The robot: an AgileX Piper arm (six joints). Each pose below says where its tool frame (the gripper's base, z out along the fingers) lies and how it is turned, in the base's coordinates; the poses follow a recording.
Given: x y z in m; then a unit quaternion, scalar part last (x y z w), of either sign.
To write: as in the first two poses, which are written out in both.
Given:
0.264, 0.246, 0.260, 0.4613, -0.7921, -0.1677, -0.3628
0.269, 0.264, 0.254, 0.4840, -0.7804, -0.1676, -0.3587
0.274, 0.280, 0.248, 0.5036, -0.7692, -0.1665, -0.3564
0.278, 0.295, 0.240, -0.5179, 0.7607, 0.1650, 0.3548
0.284, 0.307, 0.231, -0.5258, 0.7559, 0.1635, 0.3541
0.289, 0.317, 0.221, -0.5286, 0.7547, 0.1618, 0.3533
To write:
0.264, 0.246, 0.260, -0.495, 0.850, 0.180, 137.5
0.269, 0.264, 0.254, -0.518, 0.836, 0.180, 138.0
0.274, 0.280, 0.248, -0.539, 0.823, 0.178, 138.2
0.278, 0.295, 0.240, -0.554, 0.814, 0.176, 138.4
0.284, 0.307, 0.231, -0.562, 0.808, 0.175, 138.5
0.289, 0.317, 0.221, -0.565, 0.807, 0.173, 138.6

